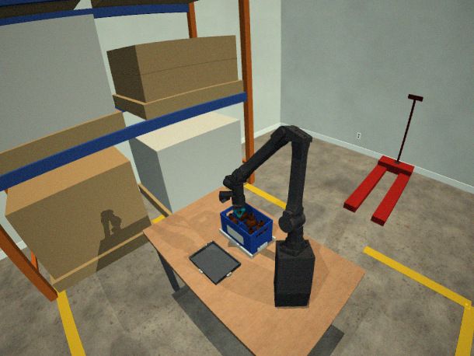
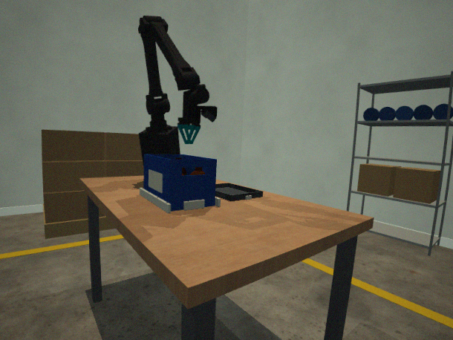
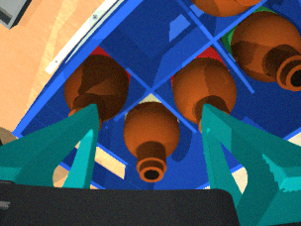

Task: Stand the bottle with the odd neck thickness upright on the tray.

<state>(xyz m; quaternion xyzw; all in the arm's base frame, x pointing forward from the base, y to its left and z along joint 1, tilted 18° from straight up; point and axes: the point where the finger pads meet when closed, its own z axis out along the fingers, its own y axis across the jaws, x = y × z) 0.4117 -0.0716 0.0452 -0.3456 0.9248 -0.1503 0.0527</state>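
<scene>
Right now my hand is 50 mm to the left of the crate and 150 mm above it. From my hand the other things lie so: bottle: 90 mm ahead, 10 mm to the right, 150 mm below; dark tray: 10 mm ahead, 230 mm to the left, 220 mm below.
</scene>
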